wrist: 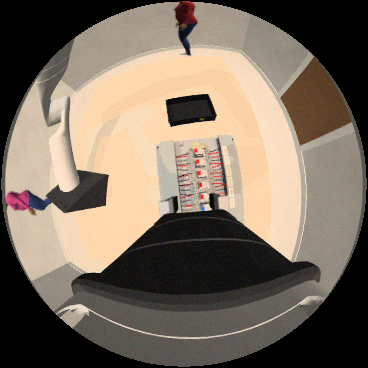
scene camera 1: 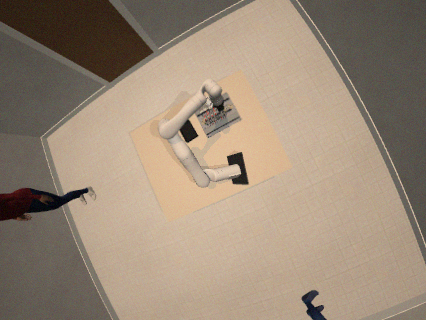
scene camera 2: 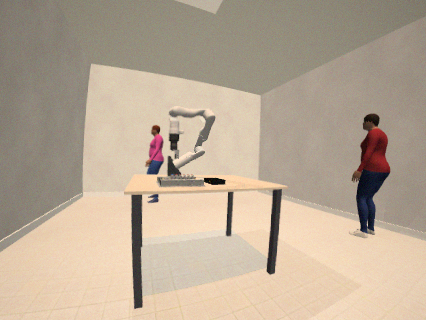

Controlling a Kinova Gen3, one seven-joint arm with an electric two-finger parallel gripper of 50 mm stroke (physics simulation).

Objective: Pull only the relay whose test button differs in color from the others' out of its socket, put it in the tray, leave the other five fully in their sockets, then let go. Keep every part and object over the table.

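Places are measured from the arm's base along level axes (x right, y back, z down), in centimetres.
Pixels of known places: gripper, fingertip midpoint: [wrist: 193, 200] [scene camera 1: 217, 110] [scene camera 2: 176, 158]; arm's base at its link origin: [wrist: 70, 184] [scene camera 1: 237, 170] [scene camera 2: 175, 165].
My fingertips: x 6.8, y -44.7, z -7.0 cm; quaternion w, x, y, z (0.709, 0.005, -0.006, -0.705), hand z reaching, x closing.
Observation:
For each thing: its top centre in the pictures, then the offset to it from my fingertips. Level surfaces: height alone.
- relay with the blue test button, top centre: [wrist: 205, 207] dx +3.4, dy -3.0, dz +11.3 cm
- mid-row at its top centre: [wrist: 201, 172] dx -5.7, dy -2.8, dz +11.3 cm
- black tray at its top centre: [wrist: 189, 105] [scene camera 2: 214, 178] [scene camera 1: 187, 130] dx -30.1, dy -2.1, dz +14.8 cm
- pale block at its top centre: [wrist: 197, 146] dx -13.8, dy -2.6, dz +14.2 cm
- table at its surface level: dz +18.3 cm
The relay with the blue test button [wrist: 204, 208] is at the near end of the row in the wrist view, partly hidden by my gripper. The other five relays, including one in mid-row [wrist: 201, 173], have red buttons and stand in line on the grey socket panel [scene camera 1: 232, 119] [scene camera 2: 181, 183] [wrist: 166, 172]. The black tray [scene camera 1: 189, 131] [scene camera 2: 215, 181] [wrist: 190, 109] lies beside the panel, beyond the far end of the row in the wrist view. My gripper [scene camera 2: 175, 154] [wrist: 193, 200] is open and empty, above the panel's near end, with the blue-button relay showing between its fingers, nearer the right one.
Red and black wires run along both sides of the relay row. A pale block [wrist: 198, 145] sits at the row's far end. The arm's dark base [scene camera 1: 242, 172] [wrist: 92, 192] stands on the table [scene camera 1: 265, 150] [scene camera 2: 250, 184]. Two people stand away from the table.

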